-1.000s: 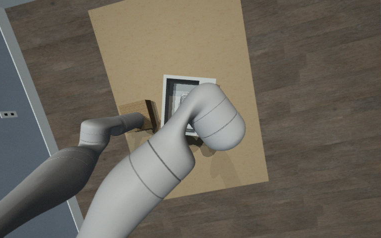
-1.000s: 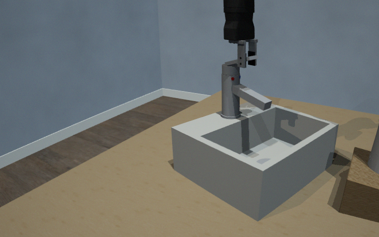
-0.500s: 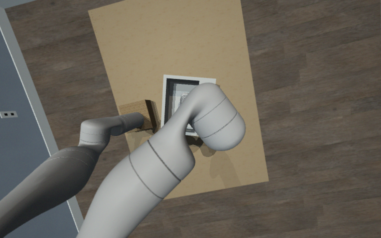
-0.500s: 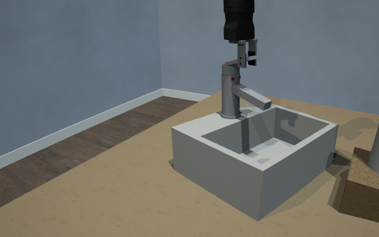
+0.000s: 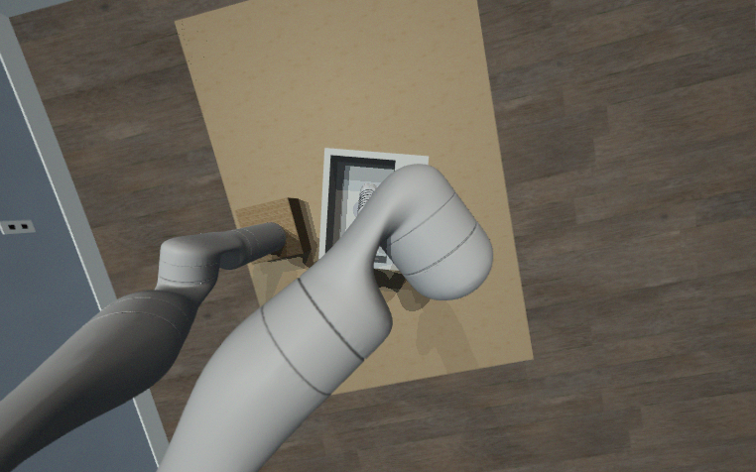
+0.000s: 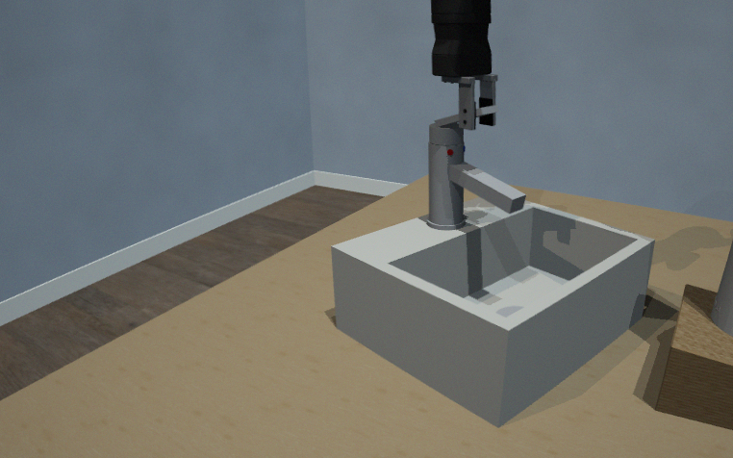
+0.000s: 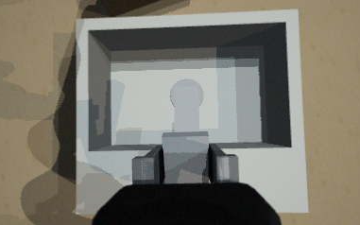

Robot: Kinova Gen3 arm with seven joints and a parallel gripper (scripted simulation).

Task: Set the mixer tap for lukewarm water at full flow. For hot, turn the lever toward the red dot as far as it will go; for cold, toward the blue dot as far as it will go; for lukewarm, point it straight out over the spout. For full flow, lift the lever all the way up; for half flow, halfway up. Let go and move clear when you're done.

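Right now my hand is 20 mm short of the flat lever, 10 mm to the left of it and 10 mm above it. The rest, counted from my hand: grey square sink: 60 mm behind, 20 mm to the left, 250 mm below; then grey mixer tap: 30 mm ahead, 10 mm to the right, 60 mm below.
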